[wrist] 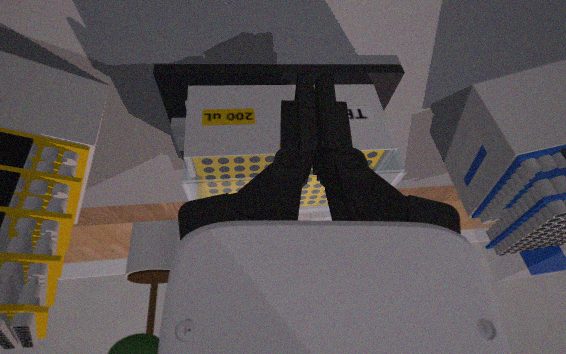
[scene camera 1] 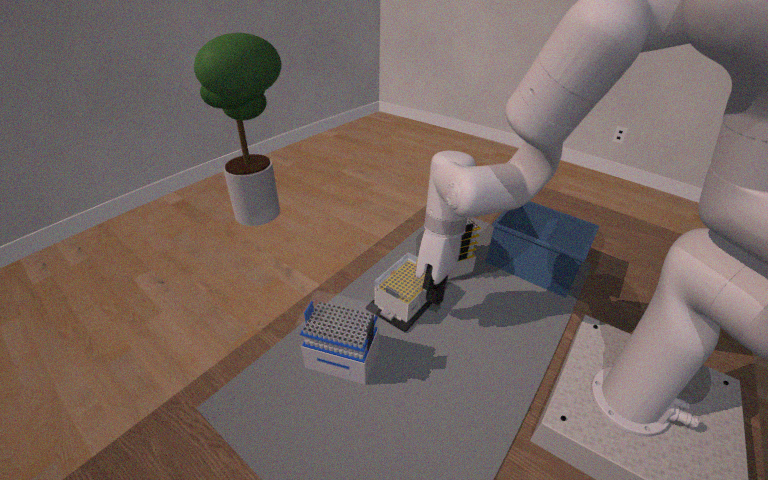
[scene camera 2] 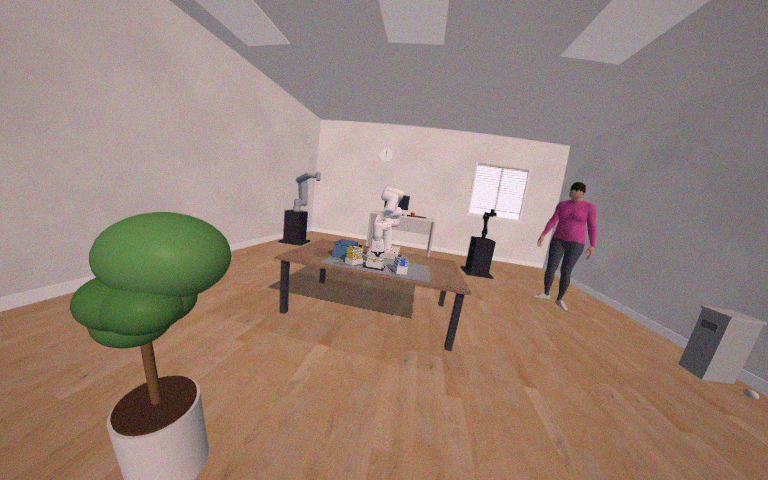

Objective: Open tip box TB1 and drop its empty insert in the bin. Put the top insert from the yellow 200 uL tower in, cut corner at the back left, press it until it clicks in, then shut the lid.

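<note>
Tip box TB1 (scene camera 1: 397, 308) (wrist: 235, 142), white with a yellow "200 uL" label, sits on a black holder (scene camera 1: 405, 326) (wrist: 225, 72). A yellow insert (scene camera 1: 403, 281) (wrist: 232, 167) with rows of dark round holes is in its top. The clear lid (wrist: 395, 169) shows around the box's top; I cannot tell whether it is fully down. My gripper (scene camera 1: 434, 298) (wrist: 310, 94) is shut and empty, upright at the box's labelled side. Its fingers hide part of the label and insert; contact is unclear. The yellow tower (scene camera 1: 467, 243) (scene camera 2: 354, 253) (wrist: 52, 217) stands beyond the box, partly behind my wrist in scene camera 1.
The blue bin (scene camera 1: 536, 246) (scene camera 2: 343, 247) stands beside the yellow tower. A blue-trimmed tip tower (scene camera 1: 338, 339) (scene camera 2: 400, 264) (wrist: 492, 145) stands on the box's other side. These stand on a grey mat (scene camera 1: 430, 418) on the wooden table (scene camera 2: 317, 258).
</note>
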